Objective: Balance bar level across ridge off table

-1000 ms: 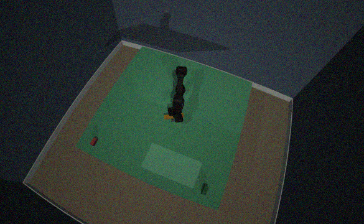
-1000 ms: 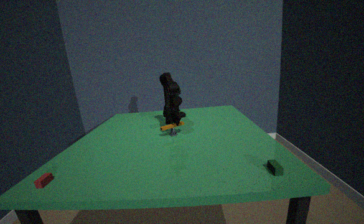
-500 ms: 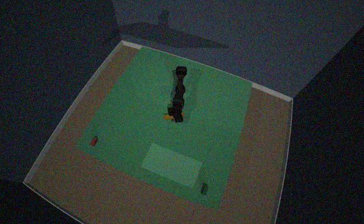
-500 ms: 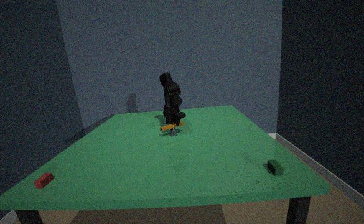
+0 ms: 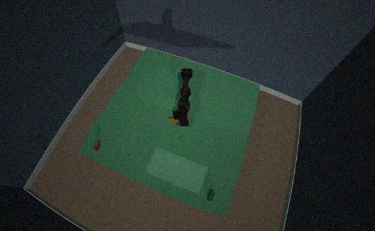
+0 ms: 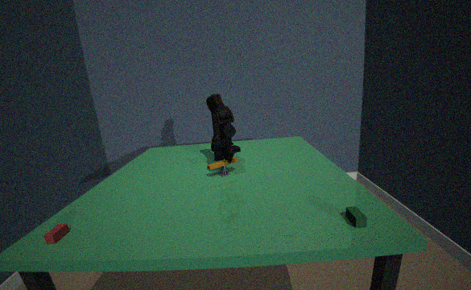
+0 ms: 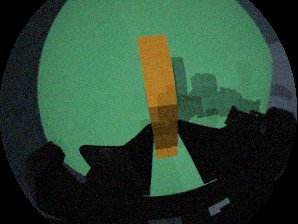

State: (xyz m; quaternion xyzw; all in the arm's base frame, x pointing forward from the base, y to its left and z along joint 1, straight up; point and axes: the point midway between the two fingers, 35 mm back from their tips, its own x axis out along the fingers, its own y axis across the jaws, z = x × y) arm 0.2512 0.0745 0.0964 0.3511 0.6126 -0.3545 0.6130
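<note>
Now: the orange bar 3 cm to the right of my gripper tip and 1 cm ahead of it. From my gripper tip the other things lie so: dark green block 49 cm ahead, 43 cm to the left, 5 cm below; then red block 57 cm to the right, 49 cm ahead, 5 cm below.
</note>
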